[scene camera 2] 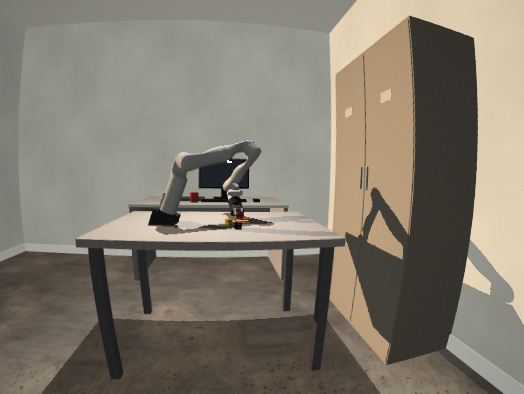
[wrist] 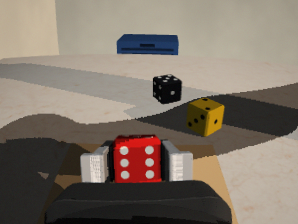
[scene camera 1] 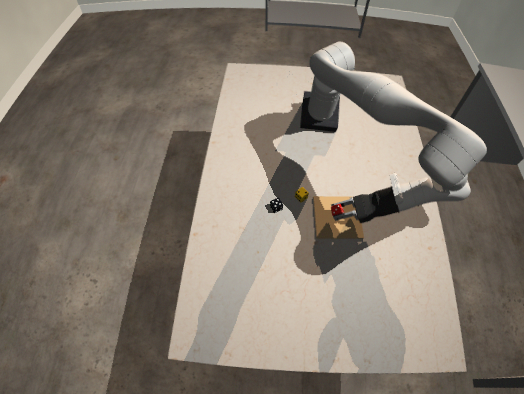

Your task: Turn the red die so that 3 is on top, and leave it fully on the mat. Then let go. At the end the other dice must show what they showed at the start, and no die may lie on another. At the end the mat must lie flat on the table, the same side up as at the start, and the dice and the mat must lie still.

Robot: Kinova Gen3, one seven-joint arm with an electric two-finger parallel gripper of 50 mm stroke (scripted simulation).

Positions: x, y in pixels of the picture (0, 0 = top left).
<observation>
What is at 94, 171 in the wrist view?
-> The gripper.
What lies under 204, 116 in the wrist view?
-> A yellow die.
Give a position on a red die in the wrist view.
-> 136, 157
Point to a black die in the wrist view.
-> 166, 89
</observation>
